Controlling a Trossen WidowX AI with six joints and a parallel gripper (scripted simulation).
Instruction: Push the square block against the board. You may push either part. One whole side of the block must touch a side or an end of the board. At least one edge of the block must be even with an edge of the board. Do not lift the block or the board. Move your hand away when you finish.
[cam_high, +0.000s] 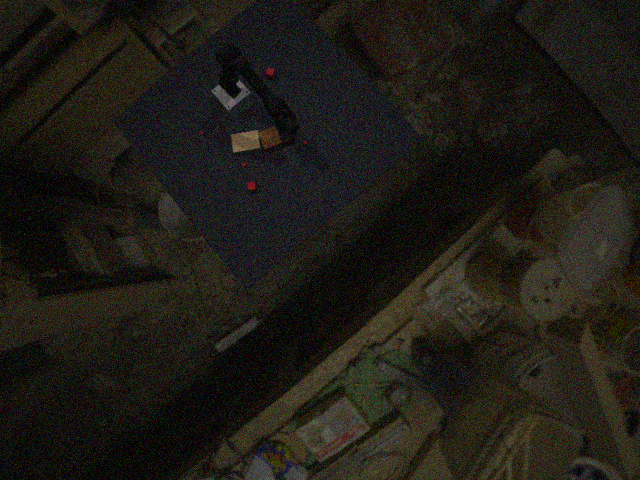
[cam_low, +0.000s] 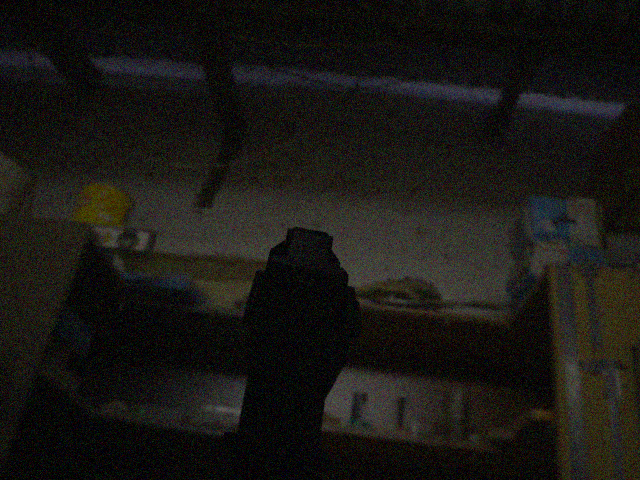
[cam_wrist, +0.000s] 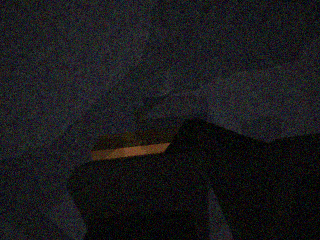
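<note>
Now: gripper tip 70 mm past the brown square block, 50 mm to the left of it and 50 mm above it. Also, from my gripper tip: pale rectangular board 160 mm to the right, 160 mm behind, 50 mm below.
</note>
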